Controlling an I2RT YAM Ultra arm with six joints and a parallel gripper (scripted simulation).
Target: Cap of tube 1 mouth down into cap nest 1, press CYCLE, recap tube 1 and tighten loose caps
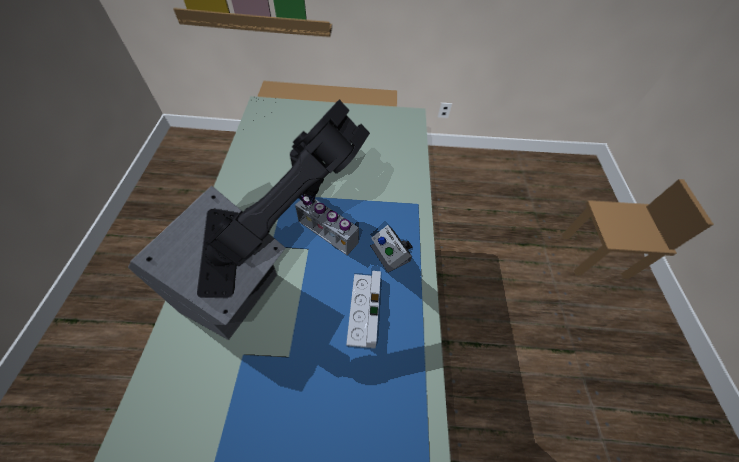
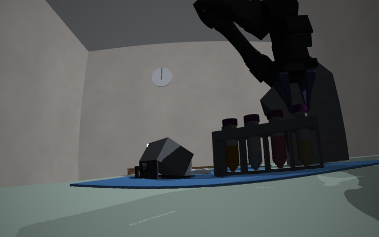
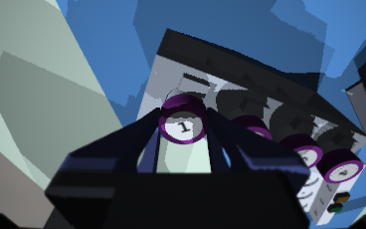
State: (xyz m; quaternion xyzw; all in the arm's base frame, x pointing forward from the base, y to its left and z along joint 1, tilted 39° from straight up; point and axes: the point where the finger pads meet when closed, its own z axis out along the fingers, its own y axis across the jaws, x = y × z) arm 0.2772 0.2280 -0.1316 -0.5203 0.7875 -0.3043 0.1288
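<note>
My gripper is now right at the threaded neck of tube 1. From my hand the other things lie so: green ready key 22 cm to the right, 22 cm ahead, 5 cm below; then key desk 22 cm ahead, 20 cm to the right, 7 cm below; then blue cycle key 21 cm ahead, 17 cm to the right, 5 cm below.
</note>
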